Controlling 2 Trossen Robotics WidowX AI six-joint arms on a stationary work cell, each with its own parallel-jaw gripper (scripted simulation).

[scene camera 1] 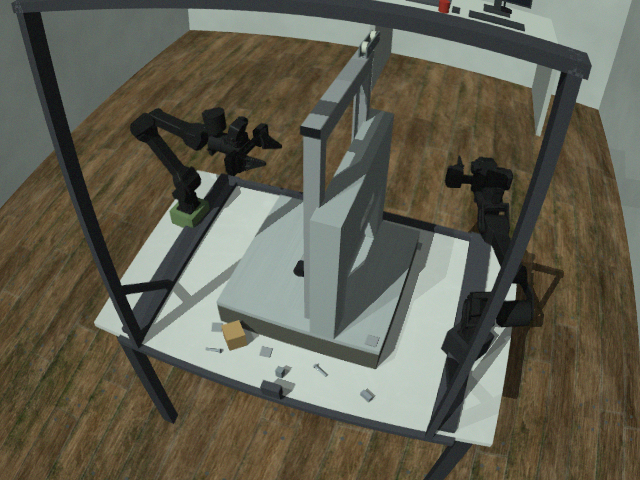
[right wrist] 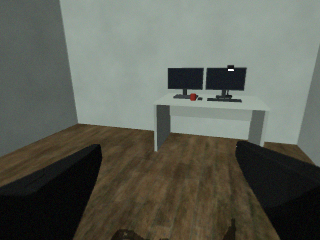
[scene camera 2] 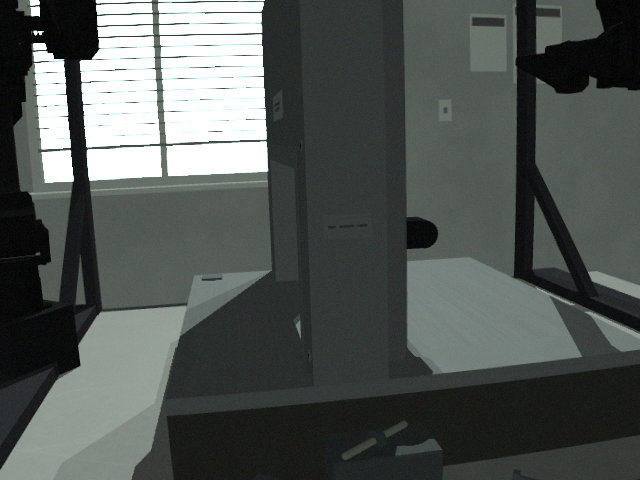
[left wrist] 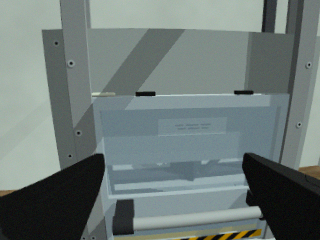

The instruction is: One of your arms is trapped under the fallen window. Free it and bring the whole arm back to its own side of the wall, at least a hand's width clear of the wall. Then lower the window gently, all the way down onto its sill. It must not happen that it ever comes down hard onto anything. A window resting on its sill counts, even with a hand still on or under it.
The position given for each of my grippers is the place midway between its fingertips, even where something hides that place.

Observation:
I see my left gripper (scene camera 2: 529,56), my right gripper (scene camera 1: 472,157) and a window sash (scene camera 2: 421,233).
My left gripper also shows in scene camera 1 (scene camera 1: 274,155) and in the left wrist view (left wrist: 174,160). My right gripper shows as well in the right wrist view (right wrist: 169,149). The window sash shows as well in the left wrist view (left wrist: 171,159).

